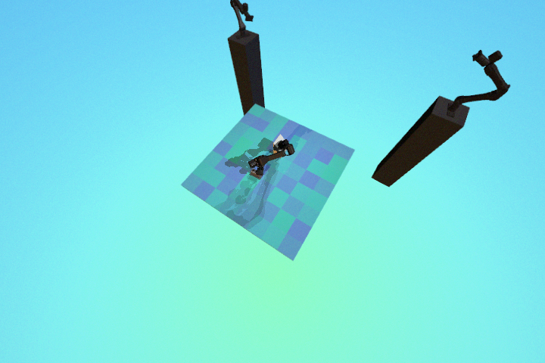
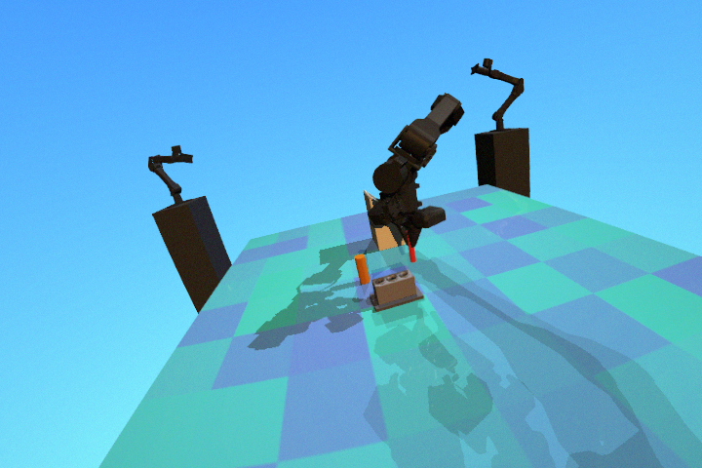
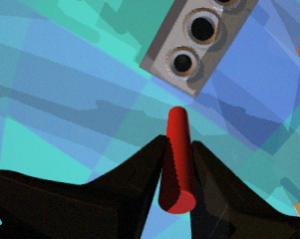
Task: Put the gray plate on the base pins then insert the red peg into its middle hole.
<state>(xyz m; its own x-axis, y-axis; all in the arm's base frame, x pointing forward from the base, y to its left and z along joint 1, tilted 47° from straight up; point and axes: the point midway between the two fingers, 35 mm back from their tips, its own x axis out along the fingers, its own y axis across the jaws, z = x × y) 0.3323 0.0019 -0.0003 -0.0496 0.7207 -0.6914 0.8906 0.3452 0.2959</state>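
Now: the gray plate 7 cm below my gripper tip, 6 cm to the right of it and 2 cm ahead of it. From my gripper tip the other things lie so: dark base: 11 cm below, 6 cm to the right, 2 cm ahead; then red peg: right at my gripper tip; then orange cylinder: 13 cm to the right, 9 cm behind, 8 cm below.
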